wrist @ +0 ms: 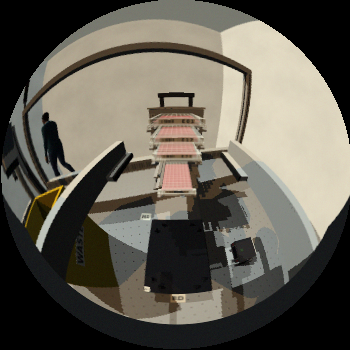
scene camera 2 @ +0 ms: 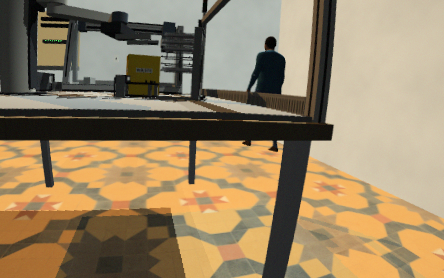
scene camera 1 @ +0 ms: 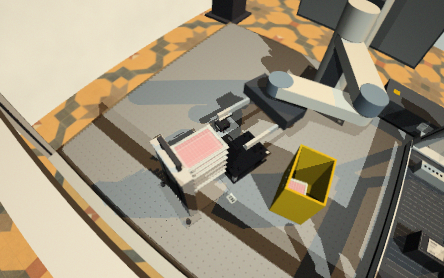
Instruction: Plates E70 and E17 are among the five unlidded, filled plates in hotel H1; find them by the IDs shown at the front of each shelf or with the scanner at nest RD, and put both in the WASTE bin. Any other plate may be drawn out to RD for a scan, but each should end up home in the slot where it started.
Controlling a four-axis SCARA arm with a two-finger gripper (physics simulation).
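Places are measured from the arm's base along level axes (x left, y up, z ahead), in millimetres.
Where they show: gripper, fingertip midpoint: [wrist: 176, 146] [scene camera 2: 155, 39] [scene camera 1: 231, 131].
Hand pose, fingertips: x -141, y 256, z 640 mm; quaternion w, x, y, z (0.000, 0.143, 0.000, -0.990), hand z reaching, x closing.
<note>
Each offset is from my fingertips to the top centre of the thing. "spot": to the spot under its first point.
My gripper [scene camera 1: 231, 132] [wrist: 176, 146] is open, nothing between its fingers, and hangs above and beside nest RD @(dx +19, dy -173, dz -65 mm) [scene camera 1: 246, 159] [wrist: 177, 255], facing hotel H1 [scene camera 1: 188, 194] [wrist: 155, 111]. Pink filled plates sit stacked in the hotel; the top plate @(dx -31, dy +25, dz +104 mm) [scene camera 1: 200, 147] [wrist: 176, 119] shows its pink surface. The lowest plate seen in the wrist view [wrist: 177, 176] lies in front below the others. The plate IDs are too small to read. The yellow WASTE bin @(dx +251, dy -43, dz -53 mm) [scene camera 1: 298, 209] [scene camera 2: 142, 82] [wrist: 92, 262] holds a pink plate @(dx +251, dy -223, dz -55 mm) [scene camera 1: 298, 186], its ID hidden. The black nest bears no plate.
A small black device @(dx -108, dy -159, dz -116 mm) [scene camera 1: 222, 124] [wrist: 243, 250] stands beside RD. The H1 label @(spot: dx +79, dy -243, dz +78 mm) [scene camera 1: 231, 198] [wrist: 145, 216] lies near the hotel's foot. Dark equipment @(spot: dx +669, dy -124, dz -97 mm) [scene camera 1: 422, 245] stands beyond the table's right edge. A person [scene camera 2: 270, 67] [wrist: 52, 142] stands beyond the enclosure.
</note>
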